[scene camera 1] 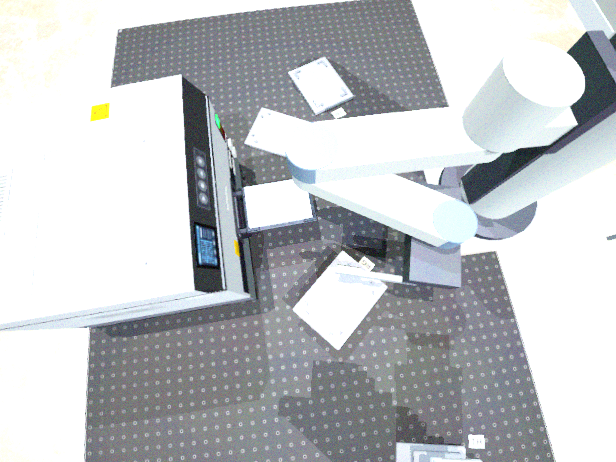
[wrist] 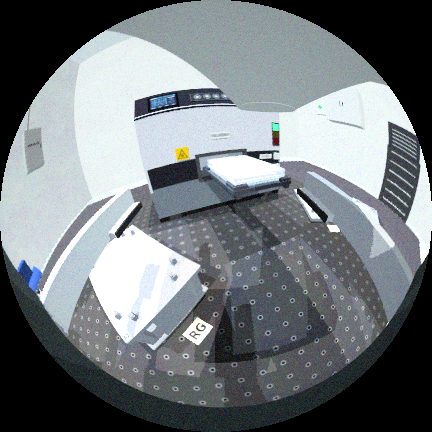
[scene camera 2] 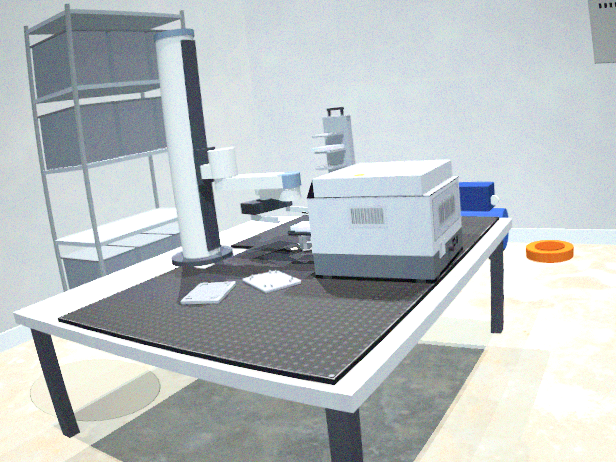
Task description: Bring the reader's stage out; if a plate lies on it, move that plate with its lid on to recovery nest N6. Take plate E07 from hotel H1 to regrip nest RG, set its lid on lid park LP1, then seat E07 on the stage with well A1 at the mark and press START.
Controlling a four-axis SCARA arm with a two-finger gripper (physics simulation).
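Places are measured from the arm's base along level axes (x right, y ahead, z up), in centimetres.
Pixels of known places: gripper, fingertip midpoint: [scene camera 1: 341, 227] [wrist: 216, 185] [scene camera 2: 295, 215]; arm's base, origin of the base link: [scene camera 1: 485, 194] [scene camera 2: 202, 257].
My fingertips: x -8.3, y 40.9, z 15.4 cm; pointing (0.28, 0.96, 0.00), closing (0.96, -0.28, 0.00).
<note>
Ahead of a thing's pixels: the offset from my fingertips to its top centre. Level surfaces: height alone.
The reader @[dy +39.2, dx +6.2, dz +16.3 cm] [scene camera 1: 125, 200] [scene camera 2: 380, 225] [wrist: 215, 122] has its stage out. A white plate @[dy +11.6, dx +7.5, dz -1.2 cm] [scene camera 1: 278, 205] [wrist: 245, 170] lies on the stage; its lid cannot be made out separately. My gripper [wrist: 216, 185] is open and empty, its two fingers wide apart. It hangs over the mat in front of the stage; one finger reaches above the corner of regrip nest RG @[dy +1.5, dx -12.8, dz -7.1 cm] [scene camera 1: 340, 312] [wrist: 142, 280], and the arm hides the other in scene camera 1. RG bears no plate. Hotel H1 [scene camera 1: 430, 450] [scene camera 2: 344, 140] holds light shapes on its shelves; E07 cannot be read.
Two low white pieces, one @[dy -3.0, dx +46.6, dz -12.3 cm] [scene camera 1: 320, 85] [scene camera 2: 208, 293] farther off and one @[dy +9.7, dx +31.8, dz -12.1 cm] [scene camera 1: 270, 131] [scene camera 2: 271, 281] nearer the reader, lie on the dark mat @[dz -14.1 cm] [scene camera 1: 165, 55] [scene camera 2: 240, 340]; their labels cannot be read. The arm's column [scene camera 2: 175, 145] stands at the mat's side.
</note>
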